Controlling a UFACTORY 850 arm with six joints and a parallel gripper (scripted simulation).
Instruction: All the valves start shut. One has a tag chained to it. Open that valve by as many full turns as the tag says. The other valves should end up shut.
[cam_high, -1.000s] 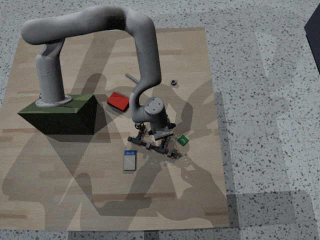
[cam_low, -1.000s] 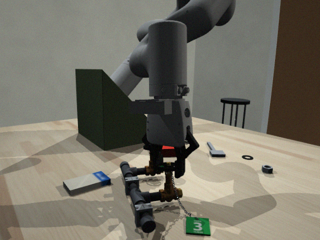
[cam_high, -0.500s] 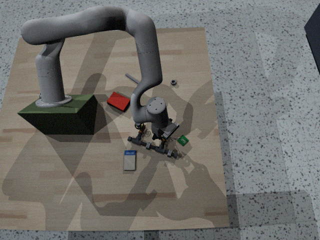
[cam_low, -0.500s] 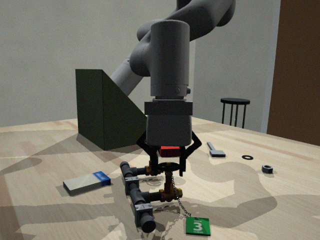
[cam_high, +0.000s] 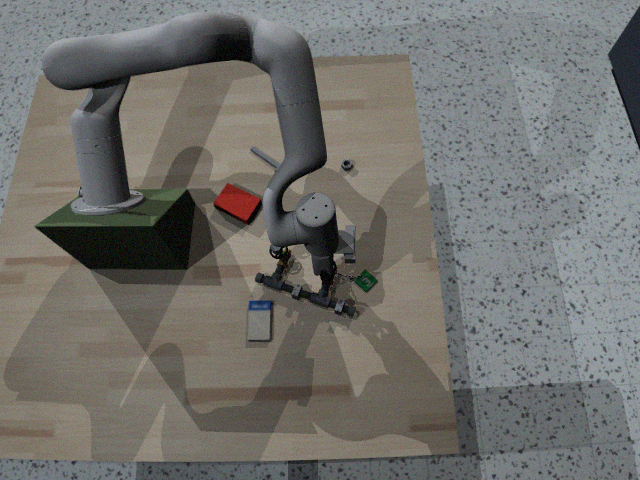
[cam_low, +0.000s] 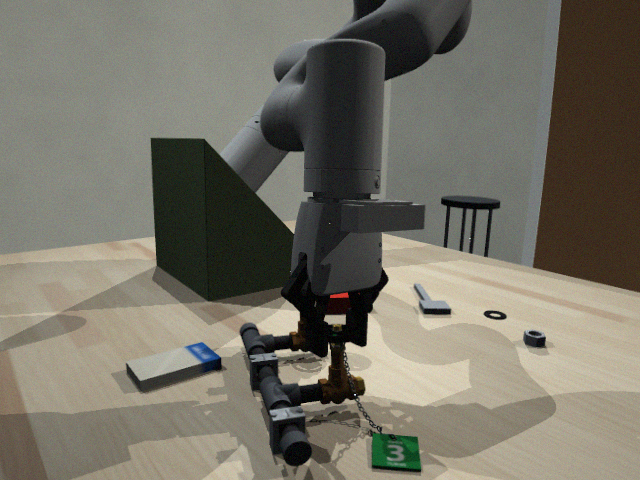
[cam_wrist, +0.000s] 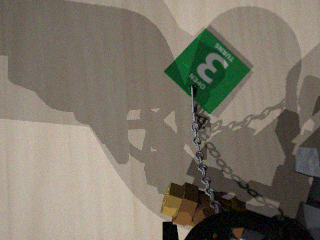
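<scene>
The green tag lies 10 cm ahead of my hand and 9 cm below it. Also, from my hand: red block: 28 cm behind, 22 cm to the left, 8 cm below; grey-and-blue block: 18 cm behind, 13 cm to the right, 8 cm below; grey bar tool: 18 cm behind, 37 cm to the left, 8 cm below.
</scene>
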